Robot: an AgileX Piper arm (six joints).
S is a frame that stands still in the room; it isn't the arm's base.
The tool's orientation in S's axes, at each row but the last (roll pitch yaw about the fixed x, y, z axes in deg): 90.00 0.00 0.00; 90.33 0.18 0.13; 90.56 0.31 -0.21; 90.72 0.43 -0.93; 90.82 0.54 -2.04; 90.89 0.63 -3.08; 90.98 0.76 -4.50; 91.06 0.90 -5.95; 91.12 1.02 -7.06; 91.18 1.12 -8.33
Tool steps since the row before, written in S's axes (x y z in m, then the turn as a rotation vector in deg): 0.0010 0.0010 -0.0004 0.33 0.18 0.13; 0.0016 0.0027 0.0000 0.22 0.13 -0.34; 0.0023 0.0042 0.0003 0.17 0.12 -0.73; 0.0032 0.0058 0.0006 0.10 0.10 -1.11; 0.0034 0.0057 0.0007 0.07 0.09 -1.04; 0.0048 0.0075 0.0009 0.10 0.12 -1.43; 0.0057 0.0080 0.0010 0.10 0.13 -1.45; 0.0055 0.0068 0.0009 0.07 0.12 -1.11; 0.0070 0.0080 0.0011 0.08 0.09 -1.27; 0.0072 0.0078 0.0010 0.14 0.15 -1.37
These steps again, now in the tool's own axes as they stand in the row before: 0.0010 -0.0004 -0.0010 0.33 0.13 -0.18; 0.0016 0.0000 -0.0027 0.22 -0.34 -0.13; 0.0023 0.0003 -0.0042 0.17 -0.73 -0.11; 0.0031 0.0005 -0.0059 0.11 -1.11 -0.09; 0.0032 0.0006 -0.0058 0.08 -1.04 -0.08; 0.0044 0.0008 -0.0078 0.11 -1.43 -0.10; 0.0050 0.0009 -0.0084 0.11 -1.45 -0.11; 0.0048 0.0008 -0.0074 0.07 -1.11 -0.11; 0.0059 0.0010 -0.0088 0.09 -1.27 -0.07; 0.0060 0.0009 -0.0088 0.14 -1.37 -0.14
